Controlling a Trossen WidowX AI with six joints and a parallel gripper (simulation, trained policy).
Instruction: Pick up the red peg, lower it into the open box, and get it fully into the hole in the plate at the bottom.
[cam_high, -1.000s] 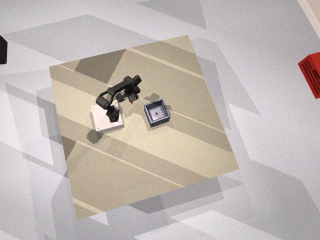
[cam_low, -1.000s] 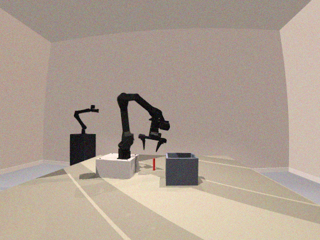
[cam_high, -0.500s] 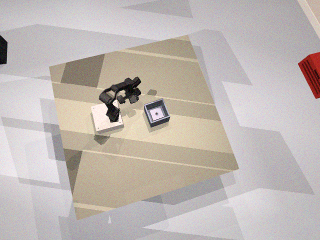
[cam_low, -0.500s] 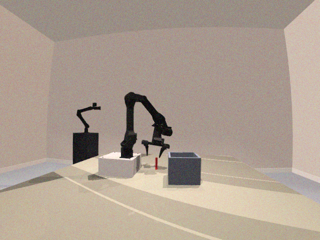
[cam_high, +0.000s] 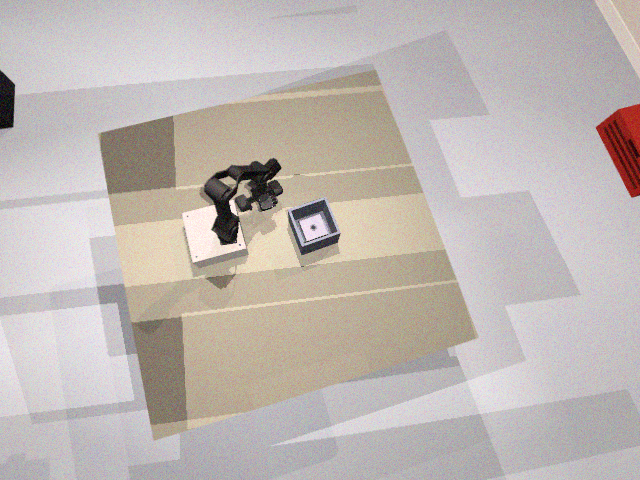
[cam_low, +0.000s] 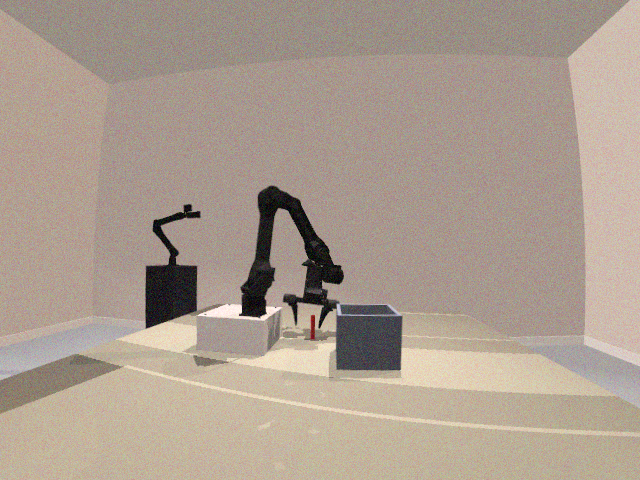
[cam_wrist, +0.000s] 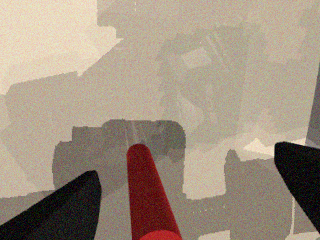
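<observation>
Now: gripper tip 20 mm short of the red peg and 10 mm to the right of it.
</observation>
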